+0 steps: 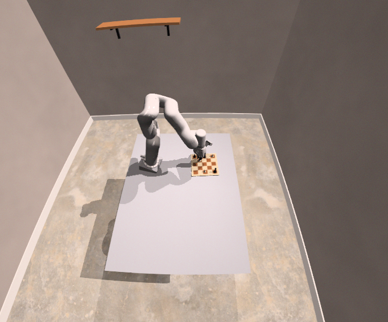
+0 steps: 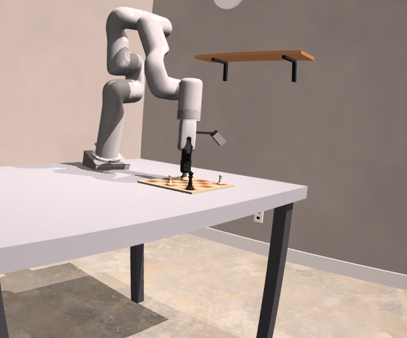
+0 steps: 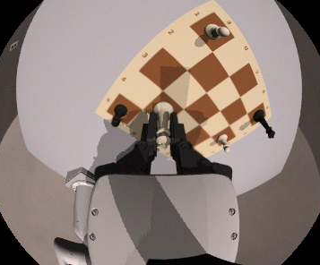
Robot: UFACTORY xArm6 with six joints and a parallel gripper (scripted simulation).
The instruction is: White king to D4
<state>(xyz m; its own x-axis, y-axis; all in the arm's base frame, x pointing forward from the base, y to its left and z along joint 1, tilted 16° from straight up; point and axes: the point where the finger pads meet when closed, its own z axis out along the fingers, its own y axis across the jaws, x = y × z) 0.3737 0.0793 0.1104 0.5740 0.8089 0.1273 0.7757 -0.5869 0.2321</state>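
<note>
The white king lies 1 cm below my hand. The rest, counted from my hand: black pawn: 5 cm behind, 3 cm to the left, 3 cm below; tall black piece: 13 cm ahead, 10 cm to the right, 2 cm below; chessboard: 4 cm ahead, 3 cm to the right, 5 cm below.
</note>
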